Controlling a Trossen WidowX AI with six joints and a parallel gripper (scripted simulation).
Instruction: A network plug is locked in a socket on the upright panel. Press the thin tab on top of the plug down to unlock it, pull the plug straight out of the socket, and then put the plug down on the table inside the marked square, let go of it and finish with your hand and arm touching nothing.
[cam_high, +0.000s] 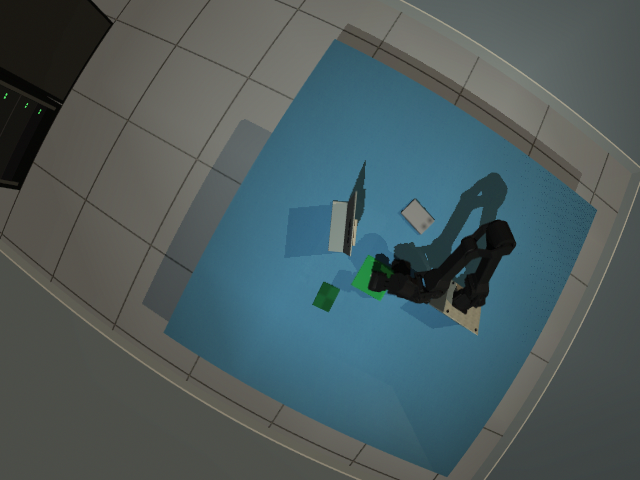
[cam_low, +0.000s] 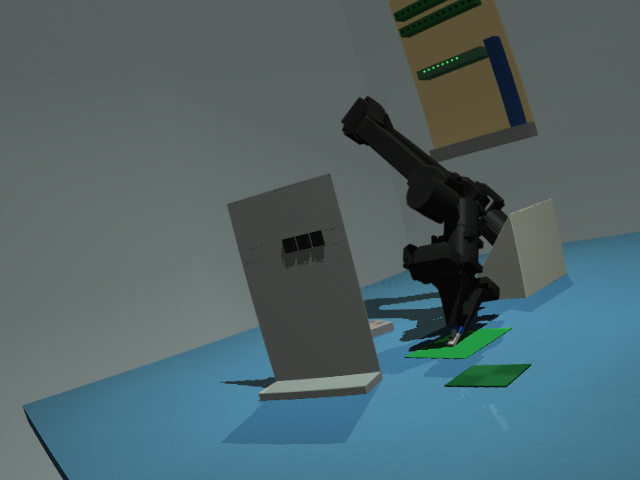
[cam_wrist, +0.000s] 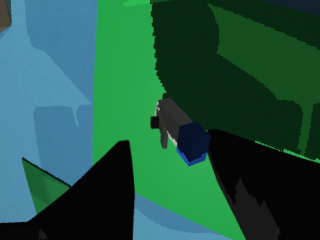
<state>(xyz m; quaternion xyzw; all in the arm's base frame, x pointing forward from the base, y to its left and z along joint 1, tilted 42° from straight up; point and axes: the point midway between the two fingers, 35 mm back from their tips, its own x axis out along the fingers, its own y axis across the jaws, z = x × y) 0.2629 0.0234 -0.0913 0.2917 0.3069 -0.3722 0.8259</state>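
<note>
The network plug lies 1 cm below my gripper tip. The rest, counted from my gripper tip: bright green square: 2 cm below; grey plate: 26 cm to the right, 2 cm behind, 1 cm below; upright panel: 18 cm ahead, 10 cm above, 8 cm to the right.
</note>
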